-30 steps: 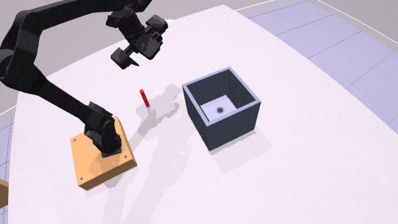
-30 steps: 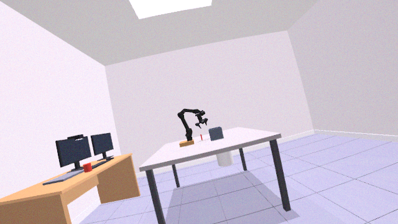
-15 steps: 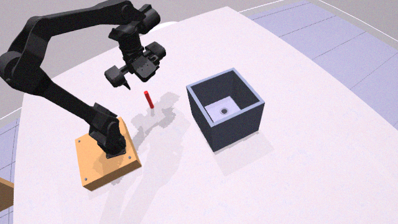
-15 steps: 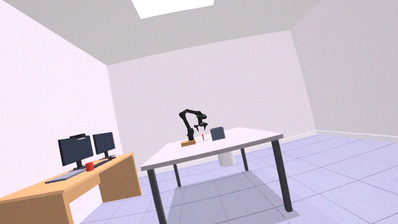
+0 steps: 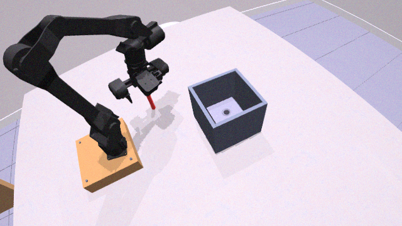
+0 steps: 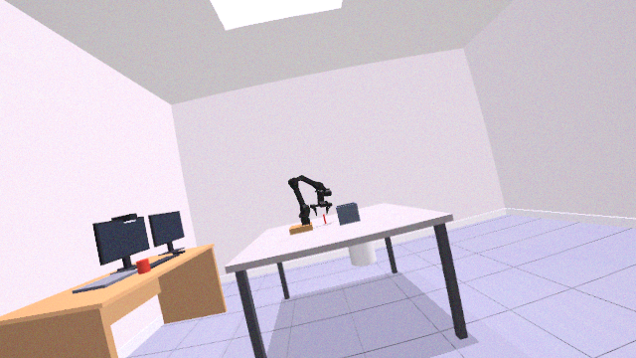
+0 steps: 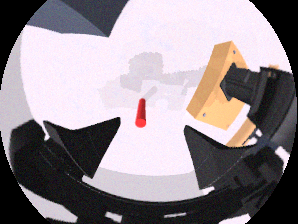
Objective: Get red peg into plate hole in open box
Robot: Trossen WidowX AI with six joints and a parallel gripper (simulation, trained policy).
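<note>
The red peg lies 4 cm below my gripper tip, 2 cm ahead of it and 1 cm to the left of it. Round my gripper tip: pale plate (23 cm ahead, 15 cm to the right, 3 cm below).
</note>
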